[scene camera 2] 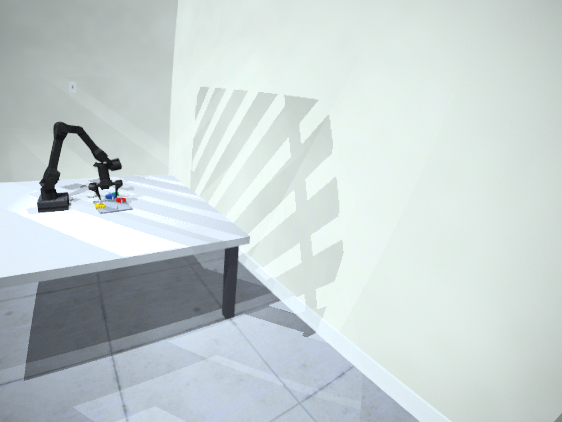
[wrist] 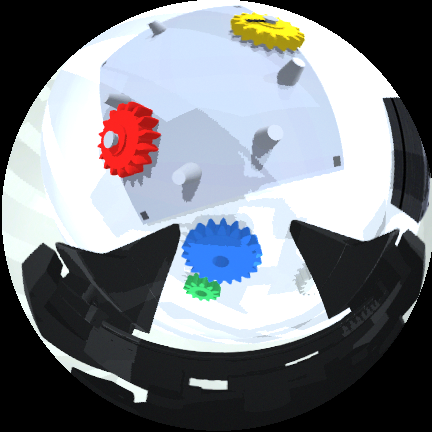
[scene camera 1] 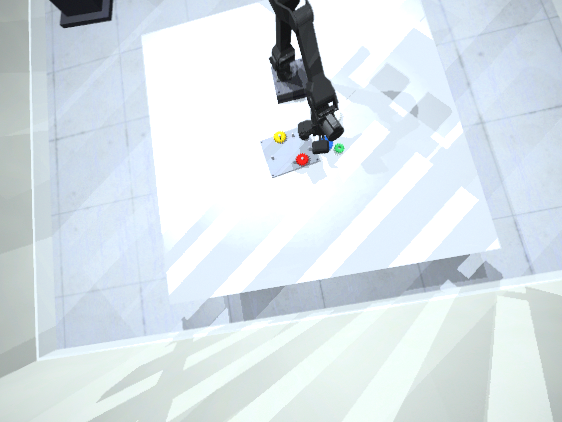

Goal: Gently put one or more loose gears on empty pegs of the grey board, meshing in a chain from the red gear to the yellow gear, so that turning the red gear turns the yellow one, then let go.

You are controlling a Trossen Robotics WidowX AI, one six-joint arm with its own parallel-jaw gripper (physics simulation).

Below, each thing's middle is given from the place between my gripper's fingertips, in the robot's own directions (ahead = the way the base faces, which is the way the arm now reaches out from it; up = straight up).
I see my gripper 1 cm short of the blue gear [wrist: 220,251] and 2 cm to the right of it. Also, from my hand: small green gear [wrist: 201,288] 4 cm ahead, 8 cm to the left; then red gear [wrist: 132,122] 7 cm ahead, 7 cm to the right, 1 cm above; then grey board [scene camera 1: 284,153] 3 cm ahead, 13 cm to the right.
